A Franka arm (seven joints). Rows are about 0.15 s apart.
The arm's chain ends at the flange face. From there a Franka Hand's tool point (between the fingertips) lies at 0.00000 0.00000 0.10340 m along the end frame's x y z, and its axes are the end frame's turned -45 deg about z.
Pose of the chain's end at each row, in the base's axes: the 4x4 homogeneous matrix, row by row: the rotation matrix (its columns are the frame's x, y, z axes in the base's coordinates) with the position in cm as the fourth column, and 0 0 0 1 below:
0.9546 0.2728 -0.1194 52.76; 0.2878 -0.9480 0.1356 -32.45; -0.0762 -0.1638 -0.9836 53.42; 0 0 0 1
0.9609 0.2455 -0.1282 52.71; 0.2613 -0.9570 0.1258 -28.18; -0.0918 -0.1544 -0.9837 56.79; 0 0 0 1
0.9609 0.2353 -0.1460 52.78; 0.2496 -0.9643 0.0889 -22.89; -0.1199 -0.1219 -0.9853 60.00; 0 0 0 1
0.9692 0.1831 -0.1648 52.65; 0.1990 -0.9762 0.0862 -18.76; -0.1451 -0.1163 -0.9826 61.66; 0 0 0 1
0.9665 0.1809 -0.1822 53.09; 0.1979 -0.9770 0.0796 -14.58; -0.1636 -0.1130 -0.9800 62.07; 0 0 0 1
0.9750 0.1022 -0.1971 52.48; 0.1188 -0.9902 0.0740 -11.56; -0.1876 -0.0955 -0.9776 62.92; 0 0 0 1
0.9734 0.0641 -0.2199 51.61; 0.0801 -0.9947 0.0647 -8.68; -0.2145 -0.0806 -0.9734 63.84; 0 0 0 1
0.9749 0.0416 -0.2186 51.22; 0.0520 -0.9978 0.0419 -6.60; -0.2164 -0.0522 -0.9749 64.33; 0 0 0 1
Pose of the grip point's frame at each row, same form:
0.4821 0.8679 -0.1194 51.53; 0.8738 -0.4668 0.1356 -31.05; 0.0619 -0.1697 -0.9836 43.25; 0 0 0 1
0.5059 0.8531 -0.1282 51.38; 0.8615 -0.4919 0.1258 -26.88; 0.0443 -0.1741 -0.9837 46.62; 0 0 0 1
0.5131 0.8458 -0.1460 51.27; 0.8584 -0.5054 0.0889 -21.97; 0.0014 -0.1710 -0.9853 49.81; 0 0 0 1
0.5559 0.8148 -0.1648 50.95; 0.8310 -0.5496 0.0862 -17.87; -0.0204 -0.1848 -0.9826 51.50; 0 0 0 1
0.5555 0.8113 -0.1822 51.21; 0.8308 -0.5509 0.0796 -13.76; -0.0358 -0.1956 -0.9800 51.94; 0 0 0 1
0.6172 0.7617 -0.1971 50.44; 0.7842 -0.6162 0.0740 -10.79; -0.0651 -0.2002 -0.9776 52.81; 0 0 0 1
0.6430 0.7336 -0.2199 49.34; 0.7600 -0.6467 0.0647 -8.01; -0.0947 -0.2087 -0.9734 53.78; 0 0 0 1
0.6599 0.7188 -0.2186 48.96; 0.7423 -0.6688 0.0419 -6.17; -0.1161 -0.1899 -0.9749 54.25; 0 0 0 1

